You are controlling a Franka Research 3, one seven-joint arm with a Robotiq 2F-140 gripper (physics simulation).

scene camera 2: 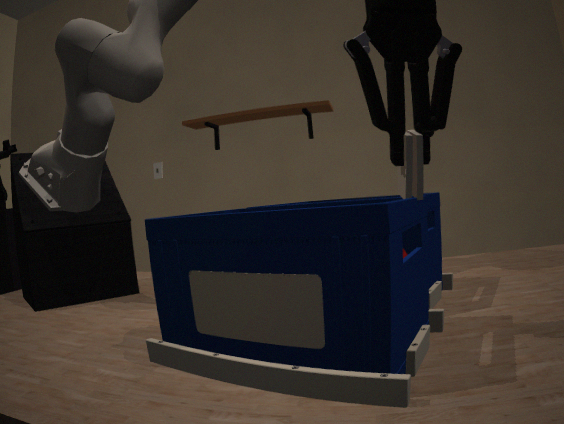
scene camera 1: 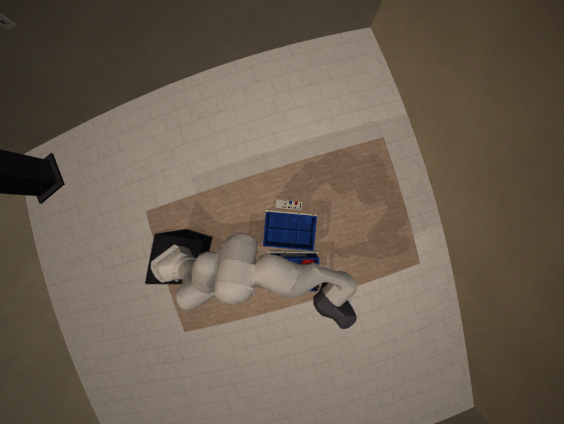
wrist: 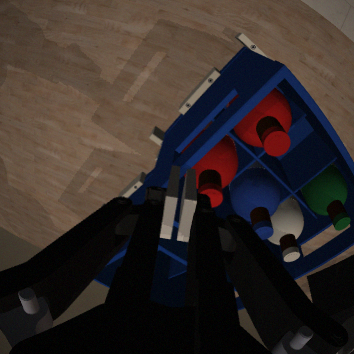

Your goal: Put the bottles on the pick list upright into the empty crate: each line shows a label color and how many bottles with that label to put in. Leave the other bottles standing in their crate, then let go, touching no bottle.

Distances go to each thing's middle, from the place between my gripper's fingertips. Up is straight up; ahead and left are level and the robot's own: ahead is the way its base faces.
Now: the blue bottle [wrist: 254, 194] 11 cm behind my hand, 7 cm to the left of it and 9 cm below it.
